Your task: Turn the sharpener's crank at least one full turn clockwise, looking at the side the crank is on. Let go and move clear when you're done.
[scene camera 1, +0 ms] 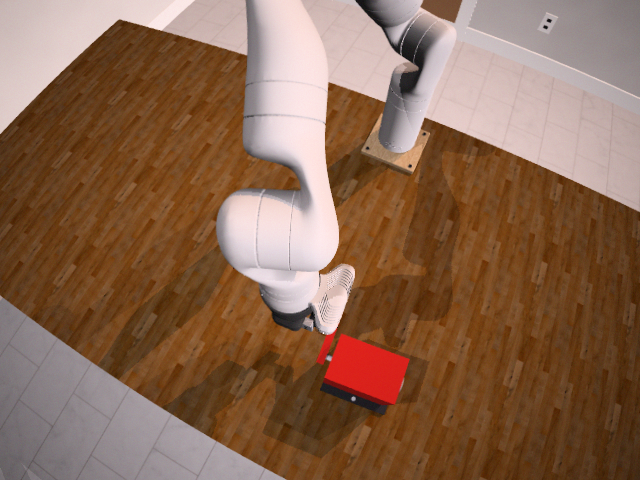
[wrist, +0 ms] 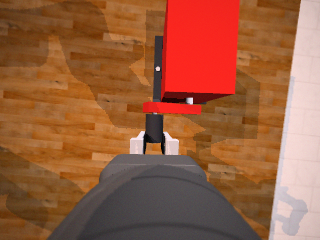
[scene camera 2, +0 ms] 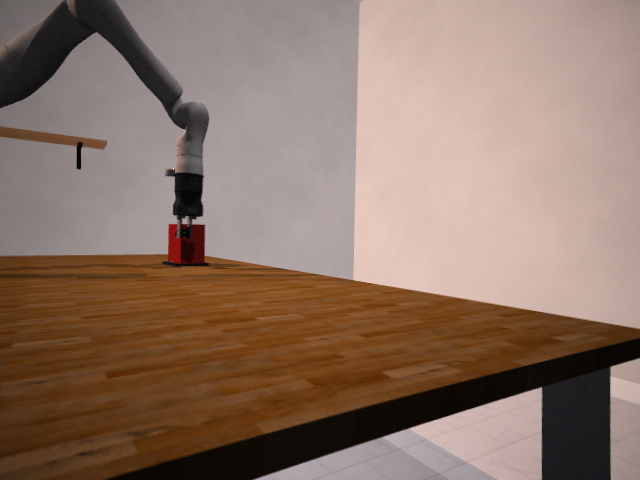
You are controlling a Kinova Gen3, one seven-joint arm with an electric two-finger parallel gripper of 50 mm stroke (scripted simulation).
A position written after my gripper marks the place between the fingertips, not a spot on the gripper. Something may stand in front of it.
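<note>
Visible: my gripper (scene camera 2: pixel 184 238). Gripper (wrist: pixel 153 139), too.
</note>
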